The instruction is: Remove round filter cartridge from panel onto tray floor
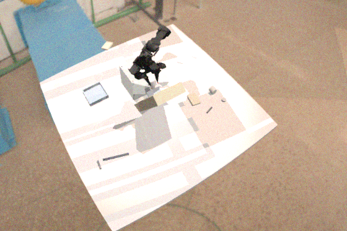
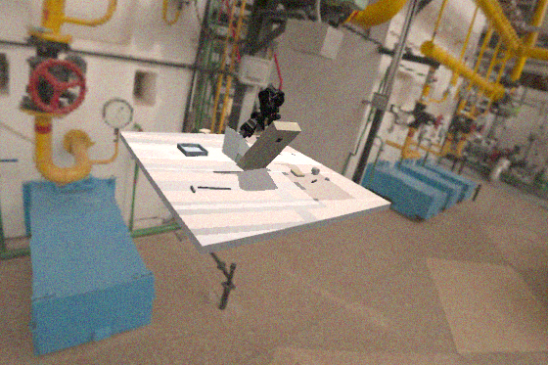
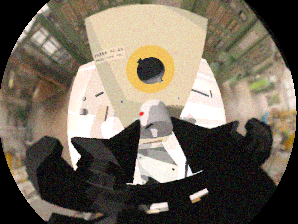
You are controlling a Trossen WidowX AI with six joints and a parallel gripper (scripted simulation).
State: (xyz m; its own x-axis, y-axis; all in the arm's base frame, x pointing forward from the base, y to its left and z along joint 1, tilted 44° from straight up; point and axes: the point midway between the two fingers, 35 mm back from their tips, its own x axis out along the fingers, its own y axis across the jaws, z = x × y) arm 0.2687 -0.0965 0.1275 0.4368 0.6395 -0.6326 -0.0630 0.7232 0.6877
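Right now the dark-framed tray is 320 mm behind my gripper tip, 310 mm to the right of it and 250 mm below it. Round my gripper tip: round filter cartridge right at my gripper tip.
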